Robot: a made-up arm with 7 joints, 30 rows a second.
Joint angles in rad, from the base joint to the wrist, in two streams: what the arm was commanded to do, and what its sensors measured. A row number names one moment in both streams.
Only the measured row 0 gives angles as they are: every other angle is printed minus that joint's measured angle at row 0.
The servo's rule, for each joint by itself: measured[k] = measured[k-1] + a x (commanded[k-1-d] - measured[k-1]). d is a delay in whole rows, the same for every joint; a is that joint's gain. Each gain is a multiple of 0.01, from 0.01 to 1. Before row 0 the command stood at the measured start. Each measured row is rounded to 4 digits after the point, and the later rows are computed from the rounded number. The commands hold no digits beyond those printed.
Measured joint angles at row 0: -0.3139, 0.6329, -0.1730, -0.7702, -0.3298, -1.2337, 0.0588
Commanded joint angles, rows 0 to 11: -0.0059, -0.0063, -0.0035, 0.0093, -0.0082, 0.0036, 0.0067; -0.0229, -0.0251, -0.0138, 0.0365, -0.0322, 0.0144, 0.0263; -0.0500, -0.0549, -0.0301, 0.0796, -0.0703, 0.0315, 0.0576; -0.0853, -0.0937, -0.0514, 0.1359, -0.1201, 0.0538, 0.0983; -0.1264, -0.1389, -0.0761, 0.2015, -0.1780, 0.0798, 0.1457; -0.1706, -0.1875, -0.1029, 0.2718, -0.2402, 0.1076, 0.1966; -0.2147, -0.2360, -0.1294, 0.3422, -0.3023, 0.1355, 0.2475; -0.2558, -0.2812, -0.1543, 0.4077, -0.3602, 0.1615, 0.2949; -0.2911, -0.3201, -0.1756, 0.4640, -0.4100, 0.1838, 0.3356; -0.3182, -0.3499, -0.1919, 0.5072, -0.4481, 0.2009, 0.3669; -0.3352, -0.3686, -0.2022, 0.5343, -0.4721, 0.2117, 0.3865; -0.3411, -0.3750, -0.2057, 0.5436, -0.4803, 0.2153, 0.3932
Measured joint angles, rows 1 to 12: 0.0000, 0.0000, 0.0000, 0.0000, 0.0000, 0.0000, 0.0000; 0.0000, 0.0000, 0.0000, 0.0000, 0.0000, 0.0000, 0.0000; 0.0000, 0.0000, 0.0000, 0.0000, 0.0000, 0.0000, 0.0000; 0.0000, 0.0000, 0.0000, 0.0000, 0.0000, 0.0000, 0.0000; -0.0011, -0.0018, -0.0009, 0.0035, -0.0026, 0.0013, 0.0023; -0.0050, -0.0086, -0.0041, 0.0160, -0.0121, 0.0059, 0.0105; -0.0131, -0.0220, -0.0106, 0.0402, -0.0307, 0.0149, 0.0265; -0.0261, -0.0428, -0.0208, 0.0766, -0.0593, 0.0285, 0.0509; -0.0442, -0.0707, -0.0346, 0.1241, -0.0973, 0.0465, 0.0831; -0.0670, -0.1046, -0.0517, 0.1802, -0.1430, 0.0679, 0.1217; -0.0936, -0.1427, -0.0711, 0.2418, -0.1940, 0.0916, 0.1645; -0.1228, -0.1829, -0.0919, 0.3048, -0.2472, 0.1161, 0.2088
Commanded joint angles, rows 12 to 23: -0.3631, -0.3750, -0.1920, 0.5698, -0.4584, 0.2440, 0.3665; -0.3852, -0.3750, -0.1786, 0.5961, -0.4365, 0.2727, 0.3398; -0.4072, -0.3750, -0.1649, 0.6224, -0.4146, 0.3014, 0.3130; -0.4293, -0.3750, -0.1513, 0.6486, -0.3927, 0.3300, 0.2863; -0.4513, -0.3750, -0.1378, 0.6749, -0.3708, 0.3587, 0.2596; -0.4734, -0.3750, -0.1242, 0.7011, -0.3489, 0.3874, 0.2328; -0.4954, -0.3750, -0.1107, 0.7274, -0.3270, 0.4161, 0.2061; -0.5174, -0.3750, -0.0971, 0.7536, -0.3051, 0.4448, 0.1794; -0.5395, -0.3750, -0.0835, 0.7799, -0.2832, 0.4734, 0.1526; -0.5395, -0.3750, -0.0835, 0.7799, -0.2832, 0.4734, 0.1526; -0.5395, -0.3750, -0.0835, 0.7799, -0.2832, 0.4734, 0.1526; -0.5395, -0.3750, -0.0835, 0.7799, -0.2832, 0.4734, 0.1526
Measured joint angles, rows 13 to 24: -0.1531, -0.2227, -0.1128, 0.3653, -0.2993, 0.1398, 0.2519; -0.1828, -0.2596, -0.1326, 0.4192, -0.3469, 0.1612, 0.2910; -0.2102, -0.2912, -0.1500, 0.4629, -0.3870, 0.1789, 0.3235; -0.2338, -0.3155, -0.1639, 0.4936, -0.4169, 0.1916, 0.3472; -0.2571, -0.3328, -0.1709, 0.5226, -0.4302, 0.2099, 0.3538; -0.2802, -0.3450, -0.1728, 0.5505, -0.4322, 0.2319, 0.3490; -0.3031, -0.3537, -0.1708, 0.5778, -0.4266, 0.2562, 0.3368; -0.3258, -0.3599, -0.1659, 0.6047, -0.4158, 0.2820, 0.3196; -0.3484, -0.3643, -0.1589, 0.6314, -0.4014, 0.3088, 0.2992; -0.3709, -0.3674, -0.1502, 0.6579, -0.3846, 0.3363, 0.2766; -0.3933, -0.3696, -0.1403, 0.6843, -0.3662, 0.3642, 0.2526; -0.4156, -0.3712, -0.1295, 0.7106, -0.3466, 0.3924, 0.2277
